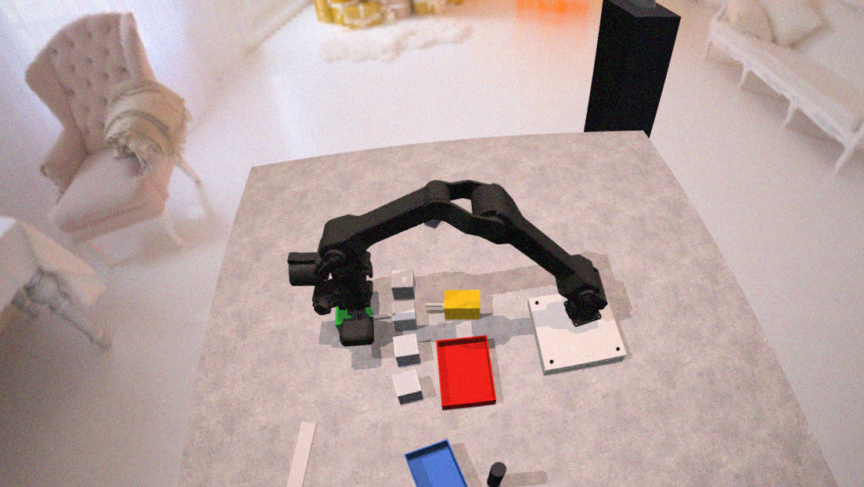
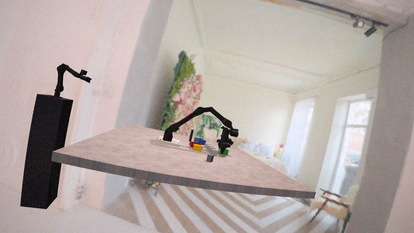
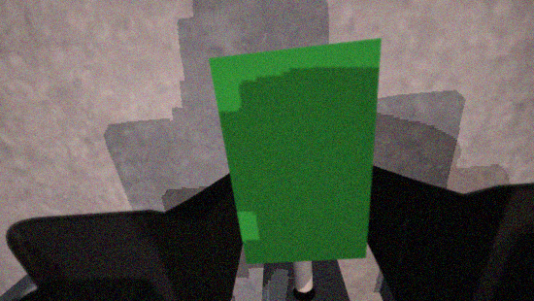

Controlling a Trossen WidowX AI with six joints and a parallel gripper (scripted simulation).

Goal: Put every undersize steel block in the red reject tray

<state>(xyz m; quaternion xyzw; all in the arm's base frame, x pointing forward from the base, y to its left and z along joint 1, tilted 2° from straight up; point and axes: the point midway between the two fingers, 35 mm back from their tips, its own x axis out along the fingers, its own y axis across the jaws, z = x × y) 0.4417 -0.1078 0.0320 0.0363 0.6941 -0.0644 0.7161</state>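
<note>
My gripper tip is 180 mm past the yellow gauge, 10 mm to the right of it and 10 mm below it. Round my gripper tip: green GO gauge: 10 mm behind, 20 mm above; red reject tray: 170 mm behind, 160 mm to the left; dark cube: 210 mm behind, 250 mm to the right, 10 mm above.
</note>
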